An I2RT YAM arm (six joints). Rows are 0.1 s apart.
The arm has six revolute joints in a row. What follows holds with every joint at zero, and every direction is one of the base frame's. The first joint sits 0.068 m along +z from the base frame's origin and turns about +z. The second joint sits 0.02 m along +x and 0.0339 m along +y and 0.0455 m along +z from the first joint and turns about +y. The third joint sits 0.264 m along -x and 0.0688 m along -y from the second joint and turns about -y. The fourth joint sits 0.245 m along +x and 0.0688 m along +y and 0.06 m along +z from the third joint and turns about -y. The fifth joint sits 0.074 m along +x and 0.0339 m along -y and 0.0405 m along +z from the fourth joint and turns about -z. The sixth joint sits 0.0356 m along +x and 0.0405 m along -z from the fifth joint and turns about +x. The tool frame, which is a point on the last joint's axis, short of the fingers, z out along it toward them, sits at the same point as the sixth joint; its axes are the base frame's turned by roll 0, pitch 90 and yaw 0 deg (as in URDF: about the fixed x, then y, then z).
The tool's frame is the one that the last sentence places.
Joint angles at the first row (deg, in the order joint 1, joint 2, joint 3, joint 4, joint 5, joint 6):
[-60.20 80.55 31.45 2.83 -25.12 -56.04]
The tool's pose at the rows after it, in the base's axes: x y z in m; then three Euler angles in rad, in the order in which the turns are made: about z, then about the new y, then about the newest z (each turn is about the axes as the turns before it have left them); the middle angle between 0 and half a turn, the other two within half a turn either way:
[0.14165 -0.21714 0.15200 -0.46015 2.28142 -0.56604]
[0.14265 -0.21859 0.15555 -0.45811 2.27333 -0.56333]
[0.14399 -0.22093 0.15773 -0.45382 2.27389 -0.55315]
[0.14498 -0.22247 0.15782 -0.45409 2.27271 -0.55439]
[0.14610 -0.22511 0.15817 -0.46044 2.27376 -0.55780]
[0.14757 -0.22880 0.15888 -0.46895 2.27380 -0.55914]
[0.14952 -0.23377 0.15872 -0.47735 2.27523 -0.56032]
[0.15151 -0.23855 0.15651 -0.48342 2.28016 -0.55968]
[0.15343 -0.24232 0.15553 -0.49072 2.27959 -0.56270]
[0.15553 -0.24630 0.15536 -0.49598 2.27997 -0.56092]
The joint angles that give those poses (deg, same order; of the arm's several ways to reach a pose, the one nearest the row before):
[-60.20 81.12 32.03 3.07 -24.97 -56.05]
[-60.21 80.91 32.68 2.65 -25.23 -55.79]
[-60.23 81.24 33.57 1.95 -25.41 -55.43]
[-60.21 81.66 33.91 2.12 -25.41 -55.45]
[-60.25 82.27 34.51 2.18 -25.16 -55.42]
[-60.33 83.06 35.33 2.28 -24.88 -55.17]
[-60.46 84.30 36.35 2.53 -24.59 -55.00]
[-60.55 85.83 37.20 3.01 -24.31 -54.88]
[-60.56 86.92 37.88 3.58 -24.03 -54.72]
[-60.56 87.93 38.77 3.78 -23.81 -54.39]

